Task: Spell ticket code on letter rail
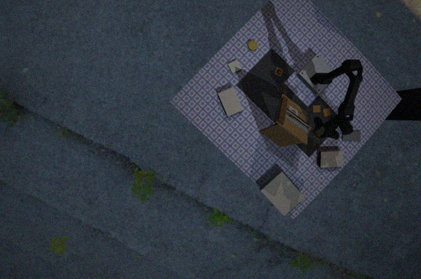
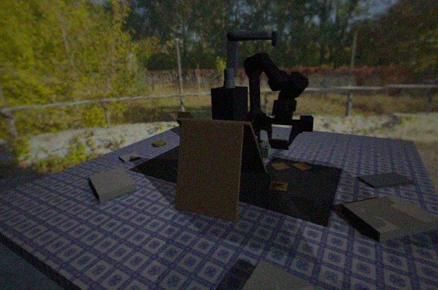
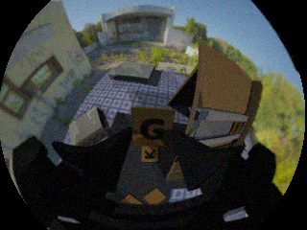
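The letter tile marked f lies 60 mm ahead of my gripper tip and 210 mm to the right of it. Also, from my gripper tip: letter tile marked g right at my gripper tip; brown letter board 70 mm ahead, 160 mm to the right, 70 mm below; dark mat 100 mm behind, 250 mm to the right, 170 mm below.
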